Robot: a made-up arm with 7 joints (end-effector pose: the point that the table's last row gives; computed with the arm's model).
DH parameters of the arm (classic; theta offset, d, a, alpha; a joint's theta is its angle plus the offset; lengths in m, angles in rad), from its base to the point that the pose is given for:
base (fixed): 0 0 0 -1.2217
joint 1: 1.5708 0 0 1.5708
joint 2: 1.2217 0 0 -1.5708
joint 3: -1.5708 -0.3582 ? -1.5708
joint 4: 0 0 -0.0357 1.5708
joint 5: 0 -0.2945 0 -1.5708
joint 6: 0 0 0 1.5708
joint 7: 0 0 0 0
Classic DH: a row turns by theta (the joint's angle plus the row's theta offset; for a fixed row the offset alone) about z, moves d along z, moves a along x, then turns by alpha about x.
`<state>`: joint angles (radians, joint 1 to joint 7).
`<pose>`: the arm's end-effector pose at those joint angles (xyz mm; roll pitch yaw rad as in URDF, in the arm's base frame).
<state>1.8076 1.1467 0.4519 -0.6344 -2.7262 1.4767 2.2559</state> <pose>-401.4 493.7 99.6 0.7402 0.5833 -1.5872</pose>
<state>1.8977 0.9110 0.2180 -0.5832 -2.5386 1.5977 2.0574</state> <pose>-535.1 340.7 127.8 0.6732 0.7089 -1.4586</pose>
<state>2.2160 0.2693 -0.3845 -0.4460 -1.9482 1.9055 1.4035</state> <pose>-581.2 -191.4 229.2 -0.5048 1.1998 -2.1204</pose>
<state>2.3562 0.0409 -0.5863 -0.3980 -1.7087 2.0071 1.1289</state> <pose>-490.7 -362.5 238.0 -1.3366 0.9969 -2.7474</pose>
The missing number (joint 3, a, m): 0.0402
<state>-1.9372 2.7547 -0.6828 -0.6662 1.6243 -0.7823 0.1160</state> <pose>-400.5 468.6 178.7 -2.1743 0.4205 -1.8440</pose>
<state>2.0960 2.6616 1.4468 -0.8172 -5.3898 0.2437 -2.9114</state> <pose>474.0 365.8 -194.2 -0.8802 0.3564 2.3888</pose>
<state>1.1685 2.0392 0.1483 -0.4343 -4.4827 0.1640 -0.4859</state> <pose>138.9 623.5 139.2 1.4721 -0.2026 -0.1786</pose>
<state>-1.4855 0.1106 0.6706 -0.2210 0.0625 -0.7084 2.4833</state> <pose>647.5 -105.2 -38.7 -2.9929 0.8748 0.4088</pose>
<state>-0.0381 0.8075 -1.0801 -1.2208 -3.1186 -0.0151 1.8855</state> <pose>164.8 168.3 -529.2 0.5644 0.2118 -2.4900</pose>
